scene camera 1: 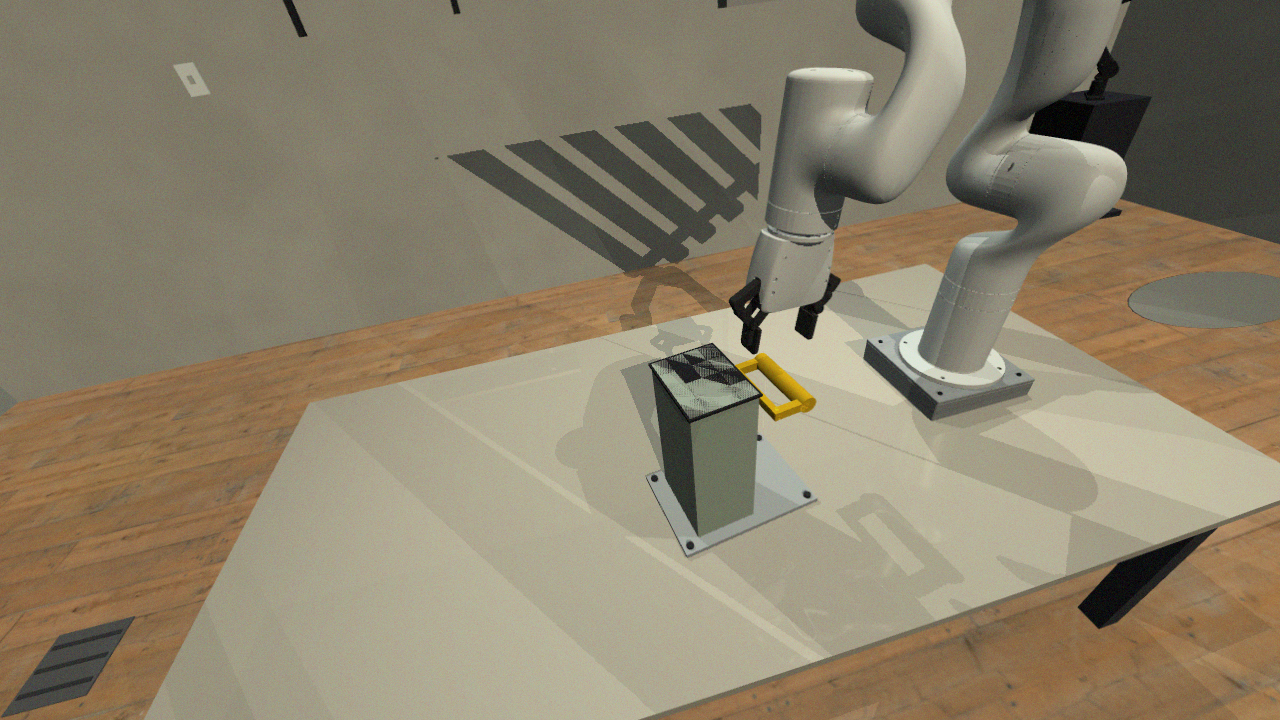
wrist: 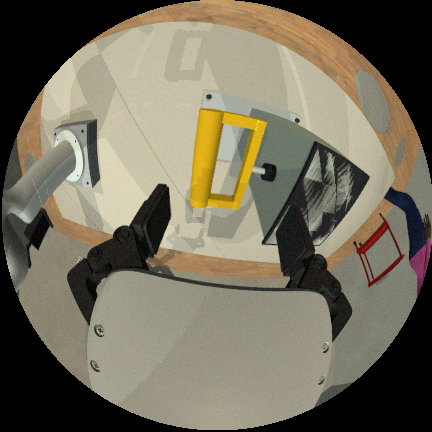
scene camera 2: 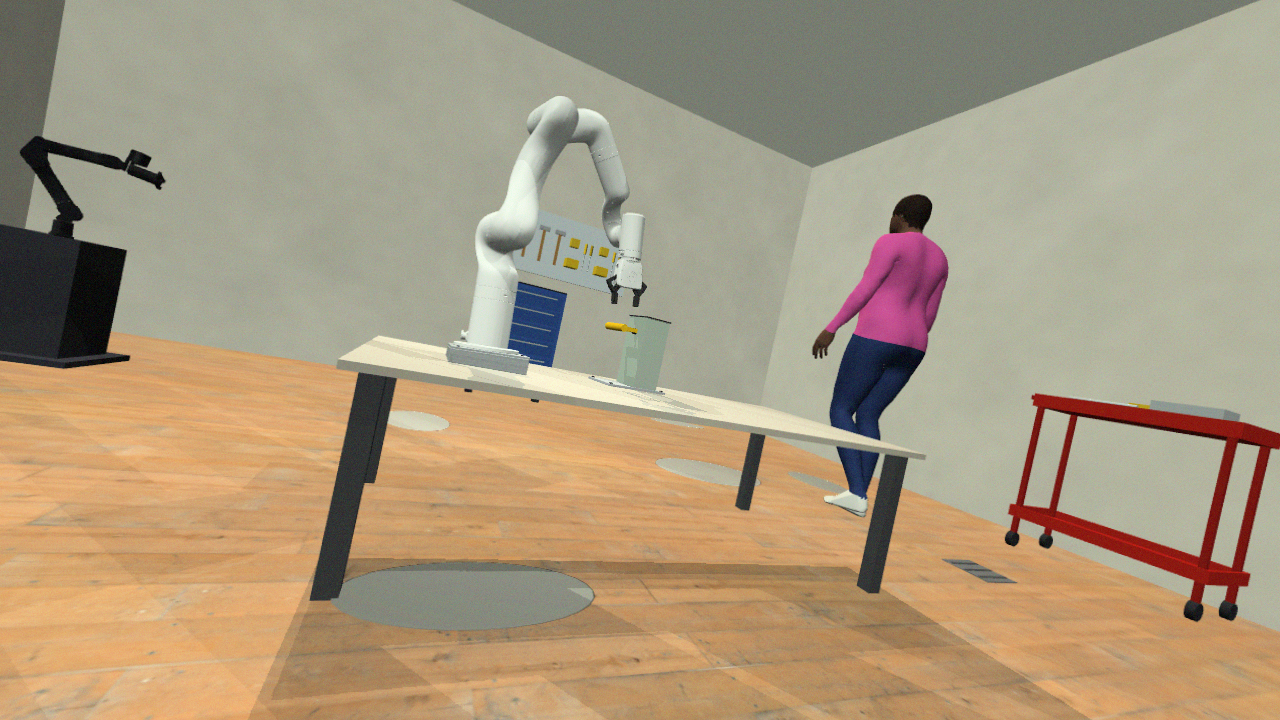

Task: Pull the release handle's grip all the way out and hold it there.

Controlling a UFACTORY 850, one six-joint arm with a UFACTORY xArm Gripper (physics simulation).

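The release handle is a yellow frame with a thick round grip (scene camera 1: 785, 380) (scene camera 2: 616, 326) (wrist: 205, 157). It stands out from the side of a grey-green box (scene camera 1: 725, 465) (scene camera 2: 648, 353) (wrist: 280, 150) that faces the robot's base. In the wrist view a short pale rod (wrist: 258, 170) joins the frame to a black collar (wrist: 268, 172) on the box. The box stands on a bolted plate (scene camera 1: 776, 501) (wrist: 240, 105). My gripper (scene camera 1: 778, 333) (scene camera 2: 625, 300) (wrist: 227, 209) is open and empty, pointing down, above the handle and apart from it.
The box's dark-edged top (scene camera 1: 707, 380) (wrist: 330, 190) is close to one finger's side in the wrist view. The robot's base (scene camera 1: 948, 380) (scene camera 2: 487, 358) is on the same table (scene camera 1: 429, 555). A person (scene camera 2: 904, 286) stands beyond the table, near a red cart (scene camera 2: 1216, 501).
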